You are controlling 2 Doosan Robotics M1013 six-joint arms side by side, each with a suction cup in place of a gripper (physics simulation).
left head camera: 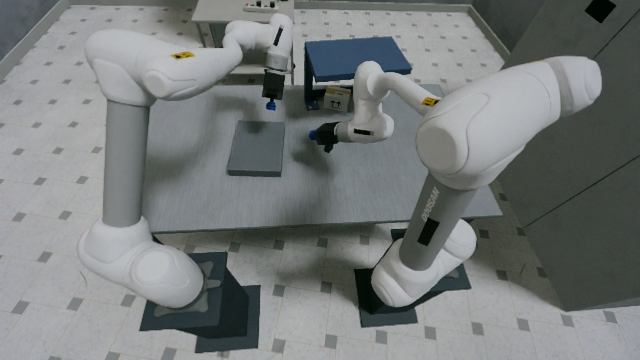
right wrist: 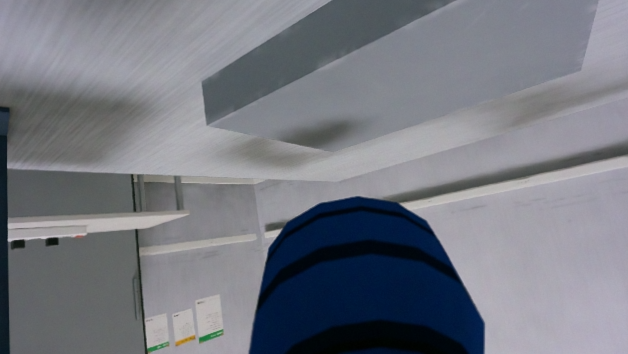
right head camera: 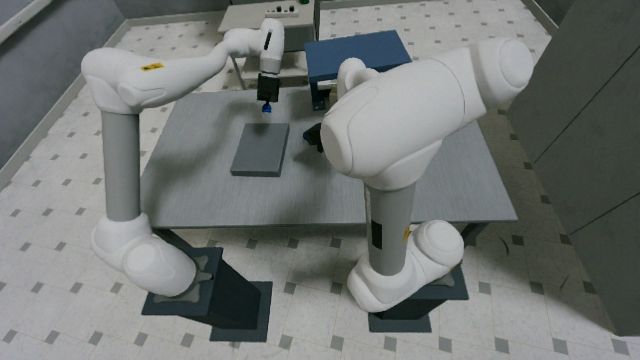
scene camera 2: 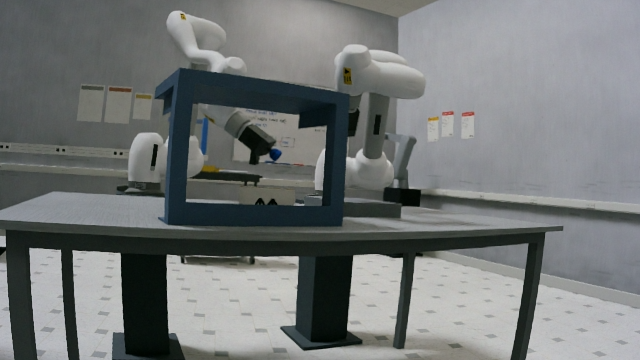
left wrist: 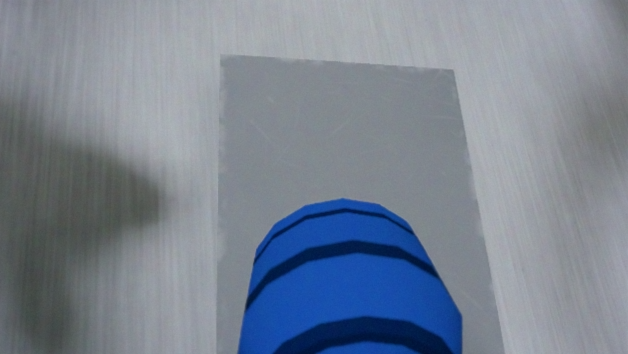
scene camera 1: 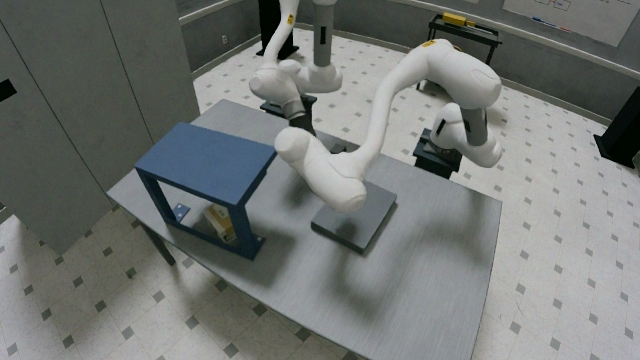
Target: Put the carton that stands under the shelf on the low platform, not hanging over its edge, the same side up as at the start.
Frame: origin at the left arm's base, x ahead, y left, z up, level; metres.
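Seen in the pictures: left hand at its tool point: (left head camera: 270, 109) (right head camera: 266, 111) (left wrist: 339, 274); right hand at its tool point: (left head camera: 312, 135) (right wrist: 354, 276) (scene camera 2: 278, 156); left arm's base at its link origin: (left head camera: 186, 287) (right head camera: 183, 279) (scene camera 1: 440, 147); right arm's base at its link origin: (scene camera 2: 143, 194).
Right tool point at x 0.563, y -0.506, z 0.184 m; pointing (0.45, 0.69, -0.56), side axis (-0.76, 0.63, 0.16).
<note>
Offsets run from my right tool point to a thing's middle. Level surfaces: height alone.
The carton @[0.141 m down, 0.409 m ahead, 0.182 m right] (left head camera: 337, 100) (scene camera 1: 220, 223) (scene camera 2: 267, 195) stands upright on the table under the blue shelf @[0.013 m down, 0.362 m ahead, 0.238 m right] (left head camera: 357, 56) (right head camera: 357, 52) (scene camera 1: 205, 161) (scene camera 2: 260, 215); my right arm nearly hides it in the right head camera. The low grey platform @[0.160 m down, 0.081 m ahead, 0.256 m left] (left head camera: 257, 150) (right head camera: 260, 151) (scene camera 1: 377, 212) (scene camera 2: 375, 208) (left wrist: 345, 125) (right wrist: 400, 75) lies flat and bears nothing. My left gripper (left head camera: 270, 105) (right head camera: 266, 108) (left wrist: 350, 225), a blue suction cup, points down above the platform's far end and is open. My right gripper (left head camera: 313, 135) (right head camera: 306, 135) (scene camera 2: 275, 154) (right wrist: 362, 225) is open, tilted sideways above the table, between platform and shelf.
The shelf's side posts and low rear bar enclose the carton's space. The grey table @[0.184 m down] (left head camera: 200, 200) (right head camera: 200, 200) (scene camera 1: 425, 300) carries shelf and platform. A side table (left head camera: 225, 11) (right head camera: 245, 17) stands behind it. A tall grey cabinet (left head camera: 575, 200) (scene camera 1: 55, 125) stands beside it.
</note>
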